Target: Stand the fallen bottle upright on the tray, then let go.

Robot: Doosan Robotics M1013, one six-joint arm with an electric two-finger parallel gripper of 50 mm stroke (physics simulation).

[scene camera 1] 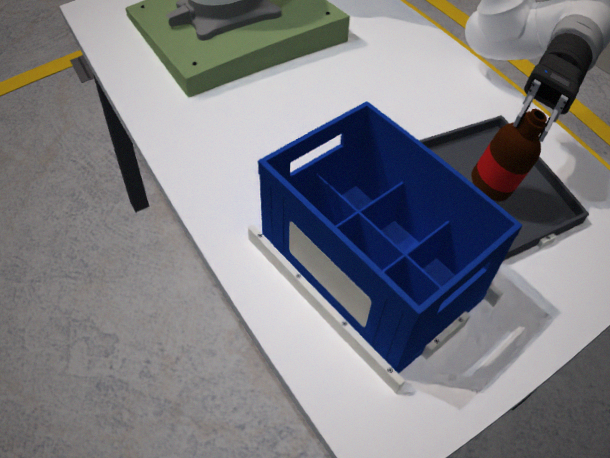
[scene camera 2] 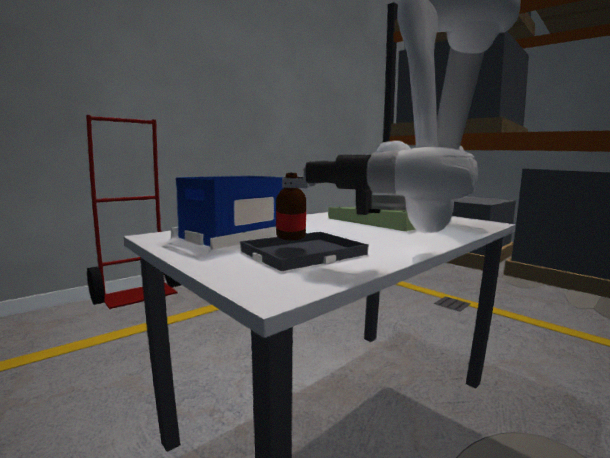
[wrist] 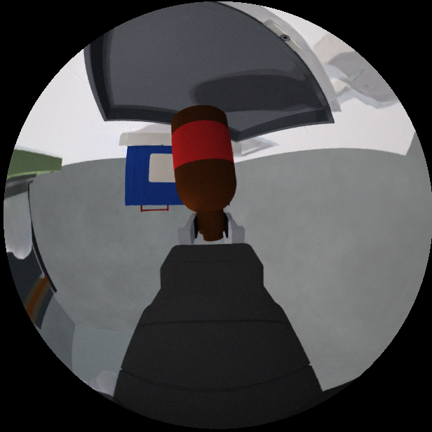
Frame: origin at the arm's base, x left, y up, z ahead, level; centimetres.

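Seen in the pictures: gripper, between the fingertips: (scene camera 1: pixel 530 129) (scene camera 2: pixel 286 181); arm's base, origin of its link: (scene camera 1: pixel 227 10) (scene camera 2: pixel 388 209).
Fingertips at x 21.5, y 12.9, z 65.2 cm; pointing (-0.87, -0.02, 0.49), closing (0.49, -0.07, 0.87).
Pixels of each thing's top centre, then the offset from my fingertips to it.
- brown bottle with a red band, centre of its top: (scene camera 1: pixel 529 111) (scene camera 2: pixel 291 172) dx +0.1, dy +2.2, dz -1.3 cm
- dark grey tray, centre of its top: (scene camera 1: pixel 503 176) (scene camera 2: pixel 304 242) dx +3.0, dy -14.7, dz -3.2 cm
- blue crate with compartments, centre of its top: (scene camera 1: pixel 390 191) (scene camera 2: pixel 233 177) dx -25.2, dy +0.2, dz +1.9 cm
The brown bottle with a red band (scene camera 1: pixel 506 162) (scene camera 2: pixel 291 215) (wrist: pixel 203 150) hangs upright, neck up, in my gripper (scene camera 1: pixel 531 131) (scene camera 2: pixel 291 182) (wrist: pixel 210 220). The gripper is shut on the bottle's neck and reaches in horizontally. The dark grey tray (scene camera 1: pixel 540 215) (scene camera 2: pixel 300 262) (wrist: pixel 150 65) lies flat on the table. The bottle's base is over the tray, a little above its floor; in scene camera 2 its shadow shows on the tray floor below it, apart from the base.
A blue crate with compartments (scene camera 1: pixel 272 200) (scene camera 2: pixel 225 190) (wrist: pixel 137 180) stands close beside the tray, held by pale strips. A green base block (scene camera 1: pixel 270 65) (scene camera 2: pixel 370 219) (wrist: pixel 35 162) lies farther along the table. A red hand truck (scene camera 2: pixel 94 200) stands on the floor behind.
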